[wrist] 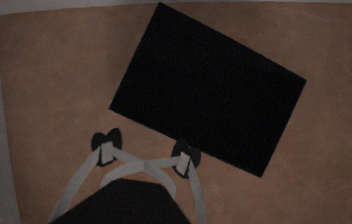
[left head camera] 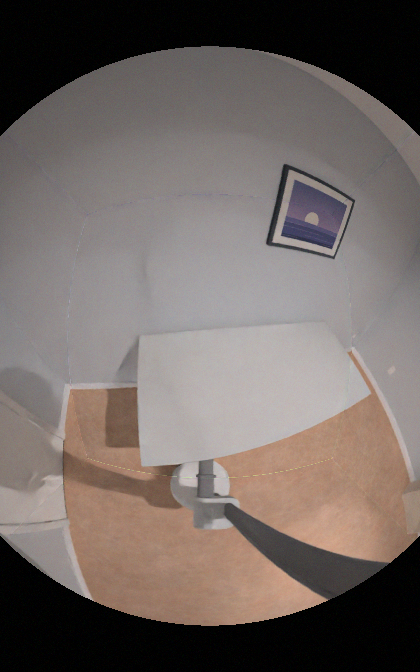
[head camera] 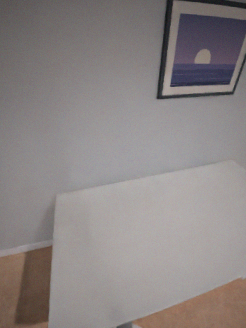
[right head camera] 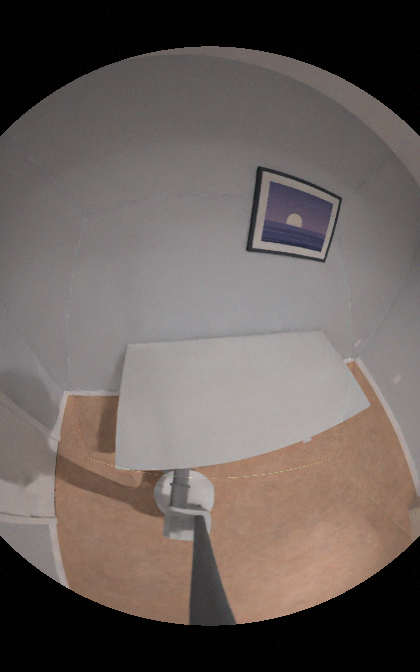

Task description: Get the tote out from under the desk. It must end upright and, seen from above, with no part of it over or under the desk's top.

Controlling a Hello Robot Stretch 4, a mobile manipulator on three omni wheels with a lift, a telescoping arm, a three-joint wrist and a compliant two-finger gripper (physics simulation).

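Places are measured from the robot's base along level axes (x back, y right, z up), in centimetres.
Pixels of known places: gripper, fingertip midpoint: (wrist: 147, 145).
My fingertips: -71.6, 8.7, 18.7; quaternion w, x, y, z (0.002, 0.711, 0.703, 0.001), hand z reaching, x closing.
Behind a point stands the place of what it marks, as x, y, z.
The tote (wrist: 210, 90) {-80.7, 20.0, -2.4} shows in the wrist view as a black, rotated rectangle on the brown floor, its detail too dark to make out. It does not show in the head views. My gripper (wrist: 147, 145) {-71.6, 8.7, 18.7} is open, its two dark fingertips apart at the near side of the tote. The right fingertip overlaps the tote's near edge in the picture; whether it touches cannot be told. The desk (head camera: 150, 245) {-46.0, 15.2, 69.3} (left head camera: 225, 390) (right head camera: 225, 400) has a pale grey top, which hides the gripper and the tote in the head views.
My arm's wrist end (left head camera: 205, 480) (right head camera: 180, 492) reaches in at the desk's front edge, near its left corner. A wall with a framed picture (head camera: 207, 50) {-106.1, 48.4, 151.6} (left head camera: 312, 212) (right head camera: 295, 215) stands behind the desk. In the wrist view, pale surfaces border the floor at the left and top.
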